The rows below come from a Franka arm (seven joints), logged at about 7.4 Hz.
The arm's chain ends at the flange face. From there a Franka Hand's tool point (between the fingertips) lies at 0.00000 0.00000 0.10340 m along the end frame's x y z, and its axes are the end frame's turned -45 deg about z.
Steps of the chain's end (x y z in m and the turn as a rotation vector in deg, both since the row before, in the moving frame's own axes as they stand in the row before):
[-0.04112 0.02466 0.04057 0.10 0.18 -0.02]
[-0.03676 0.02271 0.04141 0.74 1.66 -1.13]
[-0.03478 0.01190 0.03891 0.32 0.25 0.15]
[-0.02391 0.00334 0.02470 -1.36 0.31 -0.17]
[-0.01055 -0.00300 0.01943 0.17 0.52 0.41]
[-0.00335 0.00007 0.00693 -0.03 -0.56 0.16]
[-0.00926 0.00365 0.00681 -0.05 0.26 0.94]
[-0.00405 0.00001 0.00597 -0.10 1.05 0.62]
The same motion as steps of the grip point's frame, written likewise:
[-0.04616 -0.01154 0.04057 -0.06 0.20 -0.02]
[-0.03898 -0.00879 0.04136 -0.65 1.70 -1.13]
[-0.03228 -0.01627 0.03891 0.05 0.40 0.15]
[-0.02061 -0.01241 0.02467 -1.18 -0.74 -0.17]
[-0.00446 -0.00913 0.01943 -0.25 0.49 0.41]
[-0.00317 -0.00300 0.00693 0.37 -0.42 0.16]
[-0.00886 -0.00357 0.00681 -0.22 0.15 0.94]
[-0.00167 -0.00138 0.00595 -0.81 0.67 0.62]

